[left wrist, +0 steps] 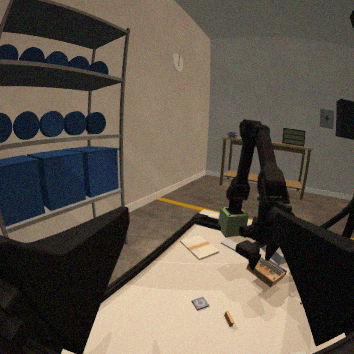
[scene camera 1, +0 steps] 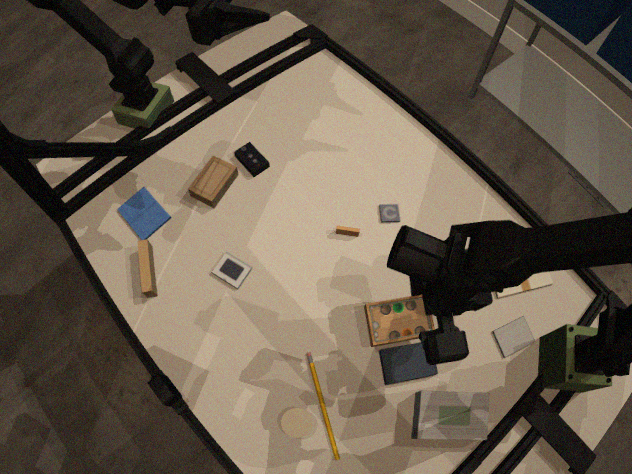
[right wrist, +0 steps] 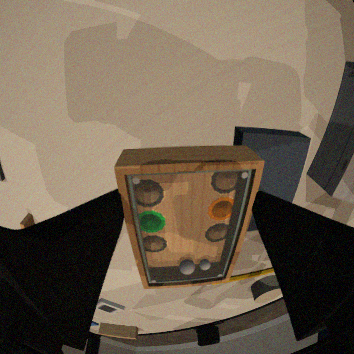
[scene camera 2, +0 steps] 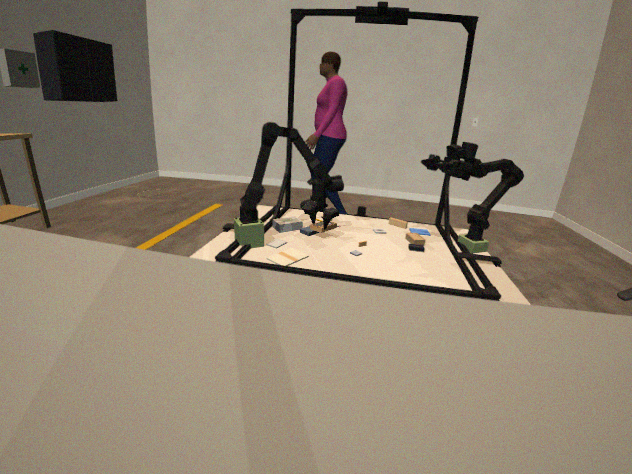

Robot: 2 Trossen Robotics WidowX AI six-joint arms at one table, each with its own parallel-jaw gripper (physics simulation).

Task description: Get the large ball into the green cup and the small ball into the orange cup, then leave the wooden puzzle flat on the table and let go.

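Frame: origin at the left arm's base, x up, y back, z right, level; centimetres.
Seen in the pictures: left gripper, fingertip midpoint: (left wrist: 205, 218) (scene camera 2: 428, 163); right gripper, fingertip midpoint: (left wrist: 259, 264) (scene camera 1: 418, 316) (right wrist: 190, 198) (scene camera 2: 319, 226); left arm's base, origin of the base link: (scene camera 1: 139, 97) (scene camera 2: 474, 238); right arm's base, origin of the base link: (left wrist: 233, 210) (scene camera 1: 590, 355) (scene camera 2: 248, 220).
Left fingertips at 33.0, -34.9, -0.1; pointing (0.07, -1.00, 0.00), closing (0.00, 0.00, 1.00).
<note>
Pixels of each thing's top centre, then the offset from my left fingertips to it, as dx, dy, dz. "spot": a spot on its surface instead.
- wooden puzzle, middle of its top: (right wrist: 188, 248) (scene camera 1: 401, 318) (left wrist: 266, 267) (scene camera 2: 324, 223) -32.1, -30.4, +26.1
- large ball, middle of its top: (right wrist: 187, 272) -32.9, -26.8, +28.2
- small ball, middle of its top: (right wrist: 204, 268) -33.4, -27.3, +29.6
- green cup, surface spot: (right wrist: 151, 221) (scene camera 1: 409, 305) spot: -32.5, -31.0, +23.5
- orange cup, surface spot: (right wrist: 220, 208) spot: -32.7, -33.3, +26.4
- dark blue box, middle of its top: (right wrist: 268, 189) (scene camera 1: 409, 361) (scene camera 2: 311, 228) -36.4, -34.6, +31.5
- pencil, middle of its top: (right wrist: 262, 273) (scene camera 1: 323, 406) -37.5, -23.6, +43.2
- clear case, middle of its top: (scene camera 1: 454, 415) (left wrist: 279, 245) (scene camera 2: 287, 220) -34.2, -44.4, +38.4
- small wooden block, middle of its top: (scene camera 1: 348, 228) (left wrist: 229, 316) -36.1, -16.9, +12.4
- grey tile, middle of its top: (scene camera 1: 389, 212) (left wrist: 199, 302) -37.6, -23.1, +5.6
- wooden box, middle of its top: (scene camera 1: 212, 177) (scene camera 2: 415, 236) -35.3, +10.3, +12.0
- blue cloth, middle of its top: (scene camera 1: 143, 212) (scene camera 2: 419, 231) -37.6, +21.0, +22.8
The wooden puzzle (scene camera 1: 406, 321) (scene camera 2: 330, 226) (left wrist: 268, 272) (right wrist: 187, 200) is a shallow glass-topped box held by my right gripper (scene camera 1: 427, 325) (scene camera 2: 320, 226) (left wrist: 259, 264) (right wrist: 190, 198), one finger on each long side. In the right wrist view, the large ball (right wrist: 187, 266) and small ball (right wrist: 204, 264) lie side by side against the lower end wall, outside all cups. The green cup (right wrist: 151, 221) (scene camera 1: 397, 307) is in the left row, the orange cup (right wrist: 220, 208) in the right. Whether the puzzle touches the table is unclear. My left gripper (scene camera 2: 424, 162) (left wrist: 205, 218) is open and empty, high above the table.
A dark blue box (scene camera 1: 408, 364) (right wrist: 274, 165) lies close beside the puzzle. A pencil (scene camera 1: 322, 405), clear case (scene camera 1: 451, 415), small wooden block (scene camera 1: 347, 231) and grey tile (scene camera 1: 389, 213) lie around it. A wooden box (scene camera 1: 213, 181) and blue cloth (scene camera 1: 144, 213) lie farther left.
</note>
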